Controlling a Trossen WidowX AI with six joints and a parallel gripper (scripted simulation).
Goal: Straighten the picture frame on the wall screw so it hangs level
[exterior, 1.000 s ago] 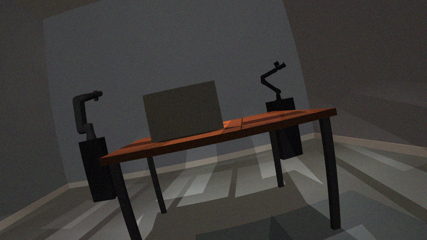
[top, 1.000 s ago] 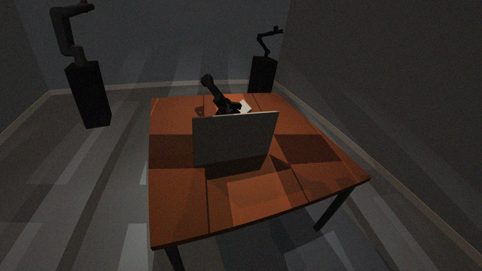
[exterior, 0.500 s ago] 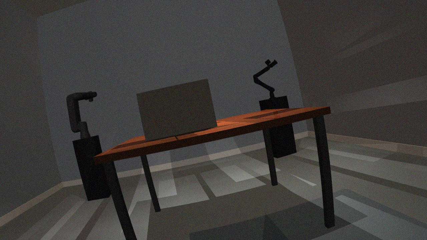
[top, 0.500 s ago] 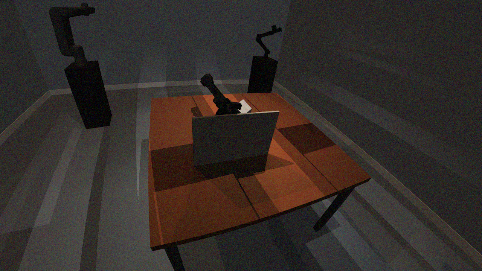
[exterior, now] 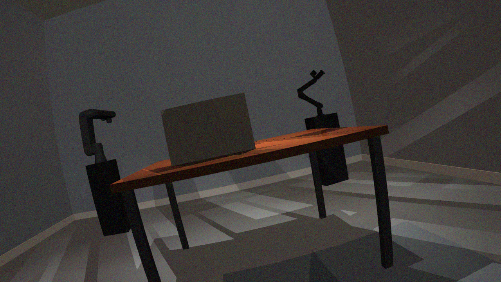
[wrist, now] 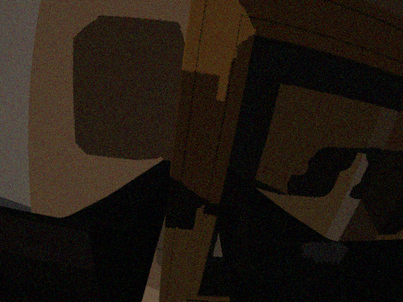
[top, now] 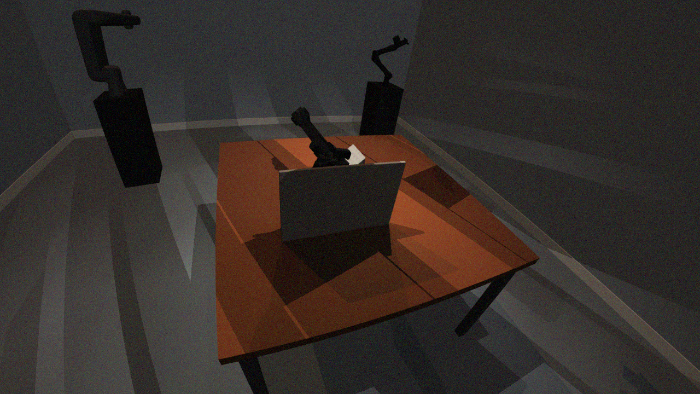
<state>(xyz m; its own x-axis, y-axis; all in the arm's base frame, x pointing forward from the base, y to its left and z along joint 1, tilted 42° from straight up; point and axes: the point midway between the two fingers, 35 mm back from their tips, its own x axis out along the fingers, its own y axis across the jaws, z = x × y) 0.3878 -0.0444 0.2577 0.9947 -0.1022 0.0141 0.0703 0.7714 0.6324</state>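
My gripper tip is now 10 mm to the left of the yellow-brown picture frame and 50 mm above it. Also, from my gripper tip: wall panel (20 mm ahead, 10 mm to the right, 60 mm below).
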